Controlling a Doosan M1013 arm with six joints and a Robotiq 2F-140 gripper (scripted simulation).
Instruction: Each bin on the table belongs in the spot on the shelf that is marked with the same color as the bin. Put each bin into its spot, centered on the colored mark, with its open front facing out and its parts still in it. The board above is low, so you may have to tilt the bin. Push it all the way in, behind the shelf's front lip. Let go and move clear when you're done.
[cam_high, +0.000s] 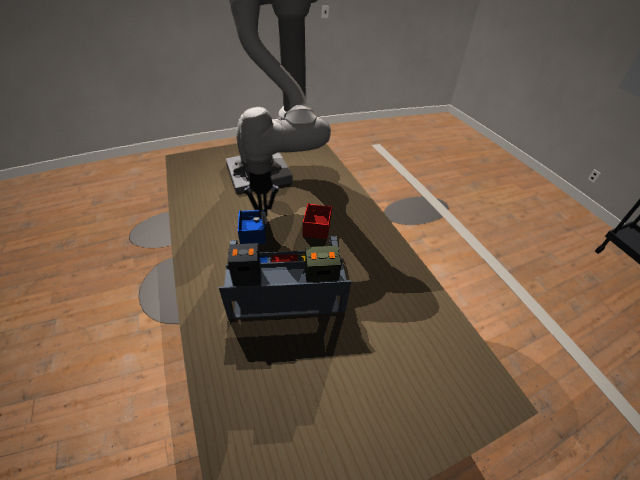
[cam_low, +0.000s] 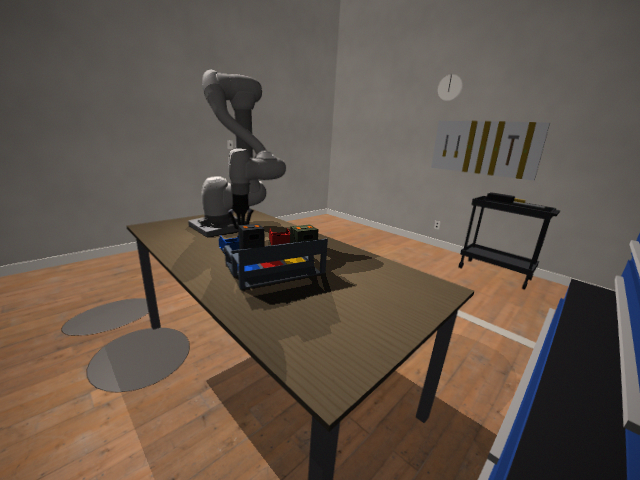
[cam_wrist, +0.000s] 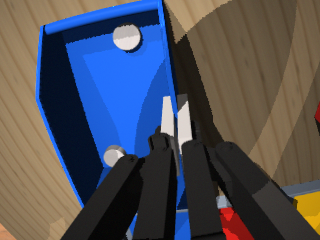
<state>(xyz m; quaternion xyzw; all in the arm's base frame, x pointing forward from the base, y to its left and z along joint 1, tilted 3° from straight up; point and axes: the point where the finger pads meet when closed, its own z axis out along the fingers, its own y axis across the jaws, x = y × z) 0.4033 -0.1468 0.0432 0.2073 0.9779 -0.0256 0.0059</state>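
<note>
The blue bin is 20 mm behind my hand, 40 mm to the right of it and 40 mm below it. From my hand the other things lie so: green toolbox 380 mm ahead, 20 mm to the left, 70 mm above; then red bin 70 mm ahead, 210 mm to the left, 40 mm below; then dark box 280 mm ahead, 180 mm to the right, 90 mm above.
</note>
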